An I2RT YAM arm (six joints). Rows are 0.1 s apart.
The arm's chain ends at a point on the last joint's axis. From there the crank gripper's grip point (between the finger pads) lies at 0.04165 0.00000 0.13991 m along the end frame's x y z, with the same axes.
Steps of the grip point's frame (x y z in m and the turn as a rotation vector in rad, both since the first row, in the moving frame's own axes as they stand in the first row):
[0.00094 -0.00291 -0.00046 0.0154 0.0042 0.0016]
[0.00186 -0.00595 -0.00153 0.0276 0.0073 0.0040]
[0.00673 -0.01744 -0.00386 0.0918 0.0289 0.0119]
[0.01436 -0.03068 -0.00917 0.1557 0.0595 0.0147]
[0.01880 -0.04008 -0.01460 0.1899 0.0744 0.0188]
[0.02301 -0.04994 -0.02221 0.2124 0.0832 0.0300]
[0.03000 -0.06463 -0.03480 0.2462 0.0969 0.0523]
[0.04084 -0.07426 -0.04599 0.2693 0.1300 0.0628]
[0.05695 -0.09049 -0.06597 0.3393 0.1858 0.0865]
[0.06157 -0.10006 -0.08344 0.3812 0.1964 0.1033]
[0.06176 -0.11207 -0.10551 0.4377 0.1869 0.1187]
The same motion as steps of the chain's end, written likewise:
[0.00035 -0.00082 -0.00027 0.0154 0.0042 0.0016]
[0.00083 -0.00226 -0.00117 0.0276 0.0073 0.0040]
[0.00264 -0.00519 -0.00203 0.0918 0.0289 0.0119]
[0.00599 -0.00986 -0.00481 0.1557 0.0595 0.0147]
[0.00834 -0.01486 -0.00870 0.1899 0.0744 0.0188]
[0.01119 -0.02226 -0.01528 0.2124 0.0832 0.0300]
[0.01596 -0.03360 -0.02621 0.2462 0.0969 0.0523]
[0.02219 -0.04103 -0.03480 0.2693 0.1300 0.0628]
[0.03047 -0.05017 -0.04870 0.3393 0.1858 0.0865]
[0.03327 -0.05553 -0.06367 0.3812 0.1964 0.1033]
[0.03409 -0.06120 -0.08356 0.4377 0.1869 0.1187]

